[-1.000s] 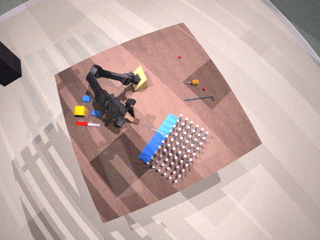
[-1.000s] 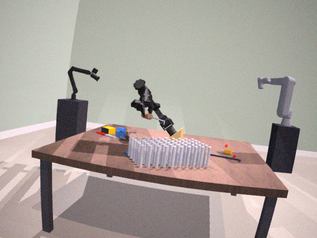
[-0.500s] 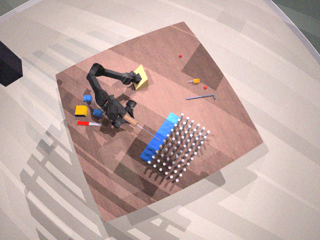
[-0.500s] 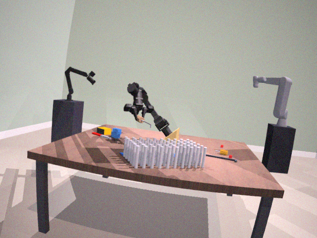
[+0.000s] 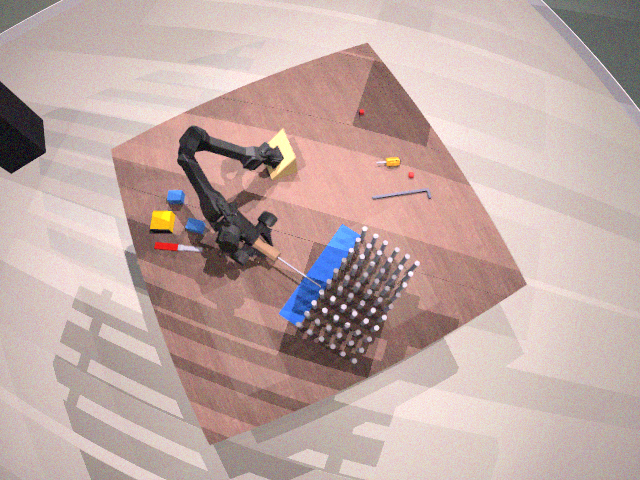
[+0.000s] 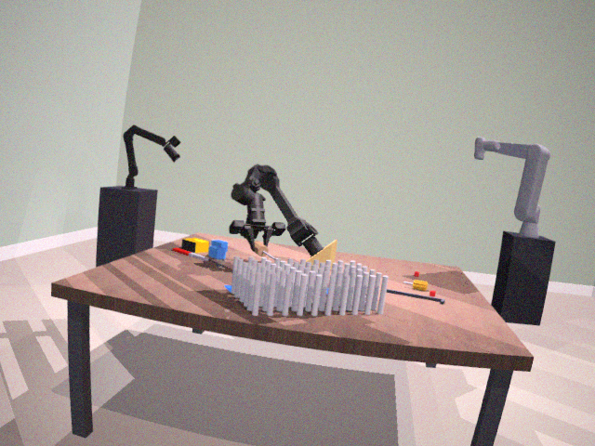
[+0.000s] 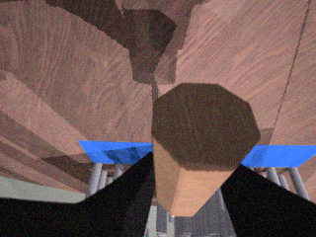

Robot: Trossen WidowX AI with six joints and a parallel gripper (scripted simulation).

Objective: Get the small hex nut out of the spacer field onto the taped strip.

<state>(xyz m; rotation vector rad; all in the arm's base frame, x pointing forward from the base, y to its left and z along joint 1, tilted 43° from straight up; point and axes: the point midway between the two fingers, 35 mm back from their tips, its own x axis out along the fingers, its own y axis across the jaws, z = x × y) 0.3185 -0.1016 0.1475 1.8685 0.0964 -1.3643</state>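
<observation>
My gripper tip is 130 mm short of the blue taped strip, 130 mm to the right of it and 90 mm above it. Round my gripper tip: yellow block (310 mm behind, 330 mm to the right, 70 mm below); orange screwdriver (140 mm behind, 550 mm to the left, 70 mm below).
</observation>
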